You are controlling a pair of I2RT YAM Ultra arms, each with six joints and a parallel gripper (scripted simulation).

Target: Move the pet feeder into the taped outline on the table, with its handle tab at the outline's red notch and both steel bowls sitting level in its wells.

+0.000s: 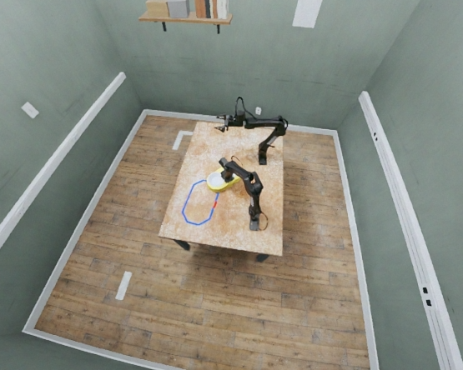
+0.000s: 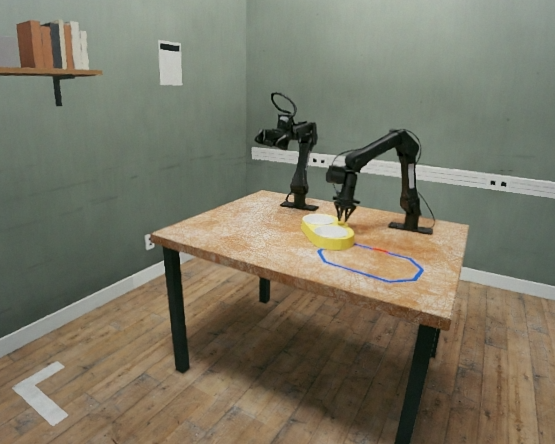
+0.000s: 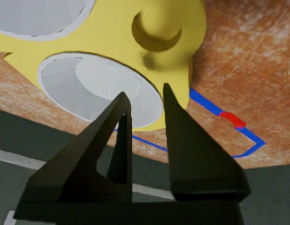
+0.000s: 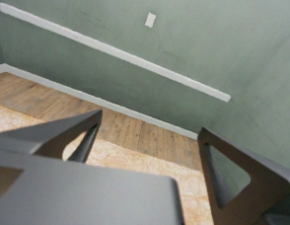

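The pet feeder is 6 cm to the right of my left hand, 5 cm below it and 1 cm ahead of it. Round my left hand: steel bowl (8 cm ahead, 5 cm below, 2 cm to the right); then taped outline (18 cm to the left, 16 cm ahead, 8 cm below).
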